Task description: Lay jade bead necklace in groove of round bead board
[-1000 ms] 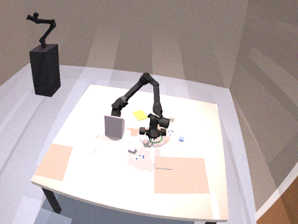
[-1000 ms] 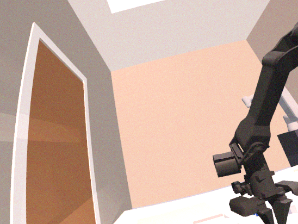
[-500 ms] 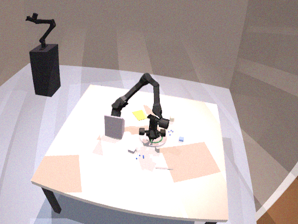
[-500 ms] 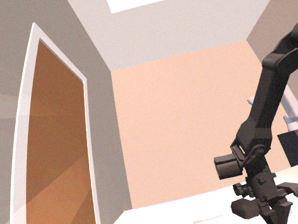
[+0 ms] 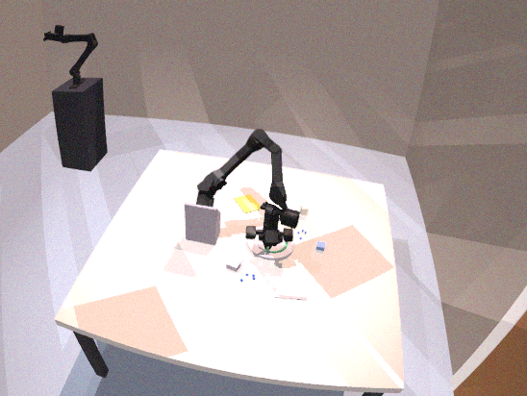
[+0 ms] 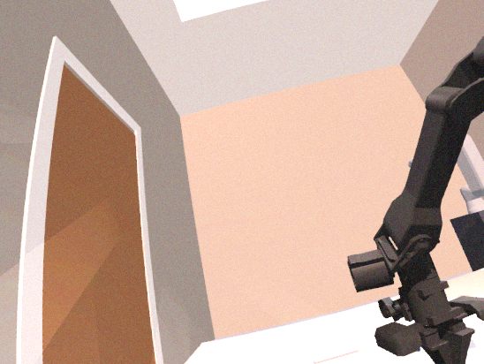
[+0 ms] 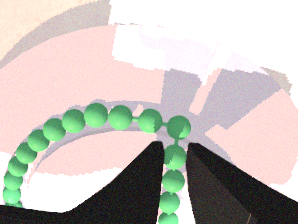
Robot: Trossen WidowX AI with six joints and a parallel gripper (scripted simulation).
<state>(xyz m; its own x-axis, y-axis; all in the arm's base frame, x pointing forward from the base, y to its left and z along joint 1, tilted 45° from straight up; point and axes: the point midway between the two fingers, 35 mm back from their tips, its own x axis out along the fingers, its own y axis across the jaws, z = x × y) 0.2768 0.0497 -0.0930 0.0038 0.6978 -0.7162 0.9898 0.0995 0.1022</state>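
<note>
My gripper tip is now 10 mm short of the round white bead board, 50 mm to the right of it and 10 mm above it. The rest, counted from my gripper tip: thin rod: 120 mm ahead, 240 mm to the right, 10 mm below; then blue block: 220 mm ahead, 80 mm to the left, 10 mm below; then cream block: 130 mm ahead, 300 mm to the left.
</note>
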